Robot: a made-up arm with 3 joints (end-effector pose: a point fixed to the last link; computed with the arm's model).
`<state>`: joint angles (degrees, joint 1 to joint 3).
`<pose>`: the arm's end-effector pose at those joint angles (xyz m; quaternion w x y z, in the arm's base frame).
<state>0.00 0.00 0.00</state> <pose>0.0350 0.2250 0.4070 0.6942 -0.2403 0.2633 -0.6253</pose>
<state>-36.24 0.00 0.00</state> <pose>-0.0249 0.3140 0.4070 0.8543 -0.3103 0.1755 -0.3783</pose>
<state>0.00 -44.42 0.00</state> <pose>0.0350 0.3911 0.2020 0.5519 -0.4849 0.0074 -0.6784</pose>
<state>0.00 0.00 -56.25</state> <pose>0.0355 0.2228 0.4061 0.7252 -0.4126 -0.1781 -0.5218</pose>
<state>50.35 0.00 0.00</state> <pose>0.0111 0.0802 0.4070 0.3623 -0.1055 0.3405 -0.8612</pose>
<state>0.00 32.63 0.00</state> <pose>0.0350 0.0335 0.4493 0.7338 -0.0356 0.4283 -0.5261</pose>
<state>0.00 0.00 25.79</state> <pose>0.0353 0.2256 0.4079 0.6233 -0.1392 0.4509 -0.6236</pose>
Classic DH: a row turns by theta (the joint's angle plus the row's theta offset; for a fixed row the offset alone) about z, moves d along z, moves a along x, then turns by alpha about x. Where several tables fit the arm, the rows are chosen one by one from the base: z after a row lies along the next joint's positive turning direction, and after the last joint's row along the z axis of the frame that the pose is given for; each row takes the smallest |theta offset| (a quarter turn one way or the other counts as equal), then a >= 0, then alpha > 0; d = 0 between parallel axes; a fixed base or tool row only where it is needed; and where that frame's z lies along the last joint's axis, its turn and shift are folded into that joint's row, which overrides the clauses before.
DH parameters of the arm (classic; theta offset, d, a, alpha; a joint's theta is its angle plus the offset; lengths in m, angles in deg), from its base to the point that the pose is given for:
base (fixed): -53.65 0 -0.221 180
joint 1: 36.35 -0.101 0.121 90
joint 2: 36.87 0.3413 -0.3176 -40.04
joint 3: -27.05 -0.2266 -0.0015 82.66
tool (fixed): -16.98 -0.0021 0 0

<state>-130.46 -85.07 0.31</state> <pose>-0.3896 0.1756 -0.0401 0.7279 -0.0641 -0.6809 0.0489</pose>
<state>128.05 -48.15 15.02</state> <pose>-0.0604 -0.0882 0.1800 0.4229 0.1131 -0.4284 0.7904</pose>
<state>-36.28 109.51 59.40</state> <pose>0.2805 -0.1003 0.1572 0.1993 0.1125 0.9312 0.2837</pose>
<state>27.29 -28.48 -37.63</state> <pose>0.0951 0.2537 0.2898 0.4757 -0.5595 -0.0403 -0.6776</pose>
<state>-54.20 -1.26 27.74</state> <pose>-0.0778 0.3447 0.4042 0.8333 -0.3312 0.3443 -0.2781</pose>
